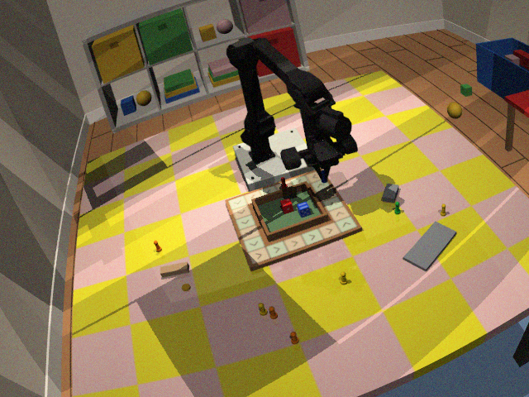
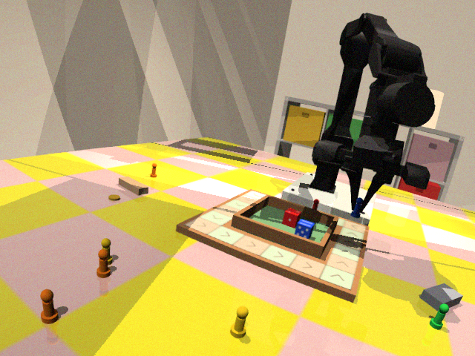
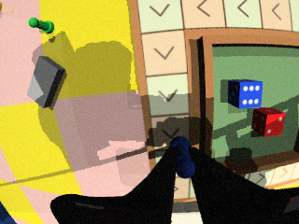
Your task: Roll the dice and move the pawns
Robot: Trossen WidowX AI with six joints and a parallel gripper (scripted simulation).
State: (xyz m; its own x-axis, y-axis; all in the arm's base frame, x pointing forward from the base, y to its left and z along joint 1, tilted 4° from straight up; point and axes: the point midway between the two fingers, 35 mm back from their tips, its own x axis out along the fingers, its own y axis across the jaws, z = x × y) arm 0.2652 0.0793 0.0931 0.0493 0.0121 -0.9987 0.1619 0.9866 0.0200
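The red pawn is 11 cm behind my gripper tip, 8 cm to the right of it and 5 cm below it. Round my gripper tip: green pawn 15 cm ahead, 14 cm to the left, 6 cm below; then blue pawn 1 cm above; then small grey block 8 cm ahead, 16 cm to the left, 7 cm below.
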